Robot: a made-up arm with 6 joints.
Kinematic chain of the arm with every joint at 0, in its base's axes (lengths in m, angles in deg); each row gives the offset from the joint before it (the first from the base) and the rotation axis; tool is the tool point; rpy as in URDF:
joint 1: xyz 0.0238 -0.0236 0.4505 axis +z
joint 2: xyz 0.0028 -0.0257 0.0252 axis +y
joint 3: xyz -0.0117 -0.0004 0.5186 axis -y
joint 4: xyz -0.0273 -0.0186 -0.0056 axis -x
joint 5: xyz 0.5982 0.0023 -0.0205 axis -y
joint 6: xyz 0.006 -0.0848 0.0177 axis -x
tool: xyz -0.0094 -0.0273 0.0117 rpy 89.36 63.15 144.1
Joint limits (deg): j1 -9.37..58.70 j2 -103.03..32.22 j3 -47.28..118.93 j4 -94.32..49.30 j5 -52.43..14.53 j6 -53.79..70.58
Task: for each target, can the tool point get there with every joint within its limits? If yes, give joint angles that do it. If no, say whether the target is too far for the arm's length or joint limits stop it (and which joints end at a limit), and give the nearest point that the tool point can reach.
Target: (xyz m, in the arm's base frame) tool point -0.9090 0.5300 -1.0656
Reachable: no: too far | nearest point -0.8804 0.0336 -0.1075 | short by 1.079 m
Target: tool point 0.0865 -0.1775 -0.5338
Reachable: no: joint limits stop it (at a limit: joint 1, joint 2, joint 3, joint 5) | nearest point 0.2901 -0.1341 0.3089 | short by 0.868 m
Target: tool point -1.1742 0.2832 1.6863
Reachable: no: too far | nearest point -0.7788 0.0599 1.2681 | short by 0.617 m
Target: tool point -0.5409 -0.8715 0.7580
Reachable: yes | joints 50.75 -89.67 70.39 -58.98 0.37 -25.27
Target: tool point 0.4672 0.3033 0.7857
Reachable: yes | joints 51.33 1.04 -23.54 9.96 -4.18 25.32
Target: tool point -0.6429 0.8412 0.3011
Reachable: no: joint limits stop it (at a limit: joint 1, joint 3, joint 4, joint 5, joint 6) | nearest point -1.0227 0.1311 0.2447 | short by 0.807 m
